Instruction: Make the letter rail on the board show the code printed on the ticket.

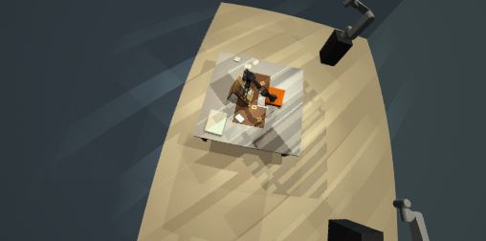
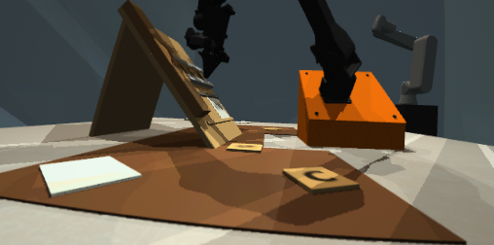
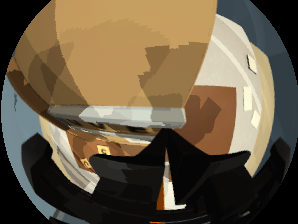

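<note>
Right now the e tile is 30 mm to the left of my gripper tip and 10 mm ahead of it. From my gripper tip the other things lie so: u tile (140 mm to the left, 20 mm ahead); tan tile marked v (90 mm to the left, 10 mm ahead); brown mat (160 mm below, 150 mm behind, 90 mm to the left).
</note>
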